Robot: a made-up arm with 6 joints. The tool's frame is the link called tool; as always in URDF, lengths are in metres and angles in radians. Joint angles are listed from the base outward.
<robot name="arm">
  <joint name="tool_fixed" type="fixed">
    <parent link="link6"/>
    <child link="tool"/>
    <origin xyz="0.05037 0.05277 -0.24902" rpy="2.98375 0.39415 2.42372"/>
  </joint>
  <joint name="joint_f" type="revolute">
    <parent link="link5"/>
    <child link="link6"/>
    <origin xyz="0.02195 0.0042 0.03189" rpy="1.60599 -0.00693 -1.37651"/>
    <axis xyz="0 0 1"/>
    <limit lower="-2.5" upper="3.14"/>
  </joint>
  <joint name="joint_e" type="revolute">
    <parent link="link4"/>
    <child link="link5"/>
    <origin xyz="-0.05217 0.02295 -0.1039" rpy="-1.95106 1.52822 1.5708"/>
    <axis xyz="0 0 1"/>
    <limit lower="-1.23" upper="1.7"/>
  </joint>
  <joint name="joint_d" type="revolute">
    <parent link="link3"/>
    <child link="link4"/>
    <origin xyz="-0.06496 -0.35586 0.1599" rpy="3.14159 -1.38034 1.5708"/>
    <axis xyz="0 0 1"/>
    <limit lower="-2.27" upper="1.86"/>
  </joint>
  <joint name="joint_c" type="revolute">
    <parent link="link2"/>
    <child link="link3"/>
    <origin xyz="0.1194 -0.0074 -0.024" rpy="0.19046 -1.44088 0"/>
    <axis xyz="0 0 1"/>
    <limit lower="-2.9" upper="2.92"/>
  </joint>
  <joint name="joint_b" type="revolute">
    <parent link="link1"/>
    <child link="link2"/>
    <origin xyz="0.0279 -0.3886 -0.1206" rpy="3.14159 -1.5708 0"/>
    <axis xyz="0 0 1"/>
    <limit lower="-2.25" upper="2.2"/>
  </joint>
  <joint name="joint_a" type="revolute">
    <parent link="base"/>
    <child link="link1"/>
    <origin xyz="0.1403 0.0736 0.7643" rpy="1.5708 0 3.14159"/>
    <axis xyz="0 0 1"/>
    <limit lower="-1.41" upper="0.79"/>
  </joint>
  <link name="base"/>
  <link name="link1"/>
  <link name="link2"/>
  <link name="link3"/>
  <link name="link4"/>
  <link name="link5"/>
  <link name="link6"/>
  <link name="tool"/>
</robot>
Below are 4 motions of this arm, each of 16 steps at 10 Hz.
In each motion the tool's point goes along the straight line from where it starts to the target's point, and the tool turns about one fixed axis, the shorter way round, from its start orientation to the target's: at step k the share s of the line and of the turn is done. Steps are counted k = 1, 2, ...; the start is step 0. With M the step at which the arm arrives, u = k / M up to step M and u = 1 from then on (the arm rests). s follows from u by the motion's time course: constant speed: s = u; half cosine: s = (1 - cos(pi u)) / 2; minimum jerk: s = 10 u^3 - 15 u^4 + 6 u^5.
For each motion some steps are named. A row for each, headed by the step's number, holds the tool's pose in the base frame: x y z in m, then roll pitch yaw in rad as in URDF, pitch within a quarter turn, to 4 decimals.
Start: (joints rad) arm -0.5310 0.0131 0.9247 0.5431 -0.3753 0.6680
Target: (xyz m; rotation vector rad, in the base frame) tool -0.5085 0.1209 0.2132 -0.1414 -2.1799 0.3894
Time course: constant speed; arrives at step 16
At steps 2, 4, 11, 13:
2: -0.4047 0.1846 0.5888 1.9479 -0.8023 -2.3924
4: -0.4196 0.1755 0.5351 2.1438 -0.8835 -2.5002
11: -0.4714 0.1436 0.3473 3.0569 -0.9968 -3.1183
13: -0.4863 0.1345 0.2937 -2.9561 -0.9648 2.9786

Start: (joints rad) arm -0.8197 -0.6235 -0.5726 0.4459 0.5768 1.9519
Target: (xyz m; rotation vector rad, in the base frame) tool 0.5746 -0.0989 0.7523 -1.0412 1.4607 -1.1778
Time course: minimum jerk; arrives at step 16
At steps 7, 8, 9, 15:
7: 0.5904 -0.2918 0.9311 -1.1409 0.3964 -1.7303
8: 0.5874 -0.2555 0.8974 -1.2405 0.3534 -1.7448
9: 0.5844 -0.2192 0.8638 -1.3380 0.3093 -1.7545
15: 0.5747 -0.0996 0.7529 -1.6490 0.1616 -1.7548

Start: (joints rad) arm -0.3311 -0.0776 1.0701 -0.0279 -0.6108 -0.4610
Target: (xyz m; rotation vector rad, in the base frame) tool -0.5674 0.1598 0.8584 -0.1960 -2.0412 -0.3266
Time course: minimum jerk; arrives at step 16
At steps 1, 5, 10, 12, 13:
1: -0.4497 0.1345 0.4365 -2.3034 -0.5403 2.0787
5: -0.4707 0.1390 0.5117 -2.4056 -0.6786 2.1625
10: -0.5349 0.1528 0.7420 -2.9667 -1.0195 2.6732
12: -0.5552 0.1572 0.8146 3.0217 -1.0709 2.9530
13: -0.5616 0.1586 0.8378 2.9183 -1.0780 3.0517

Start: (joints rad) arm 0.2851 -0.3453 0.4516 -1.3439 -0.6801 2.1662
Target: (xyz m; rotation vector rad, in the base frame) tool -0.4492 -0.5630 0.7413 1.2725 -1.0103 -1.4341
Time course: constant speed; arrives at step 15
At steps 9, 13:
9: -0.3393 -0.4398 0.8869 1.1981 -0.0285 -1.4048
13: -0.4126 -0.5219 0.7898 1.3674 0.1341 -1.5377

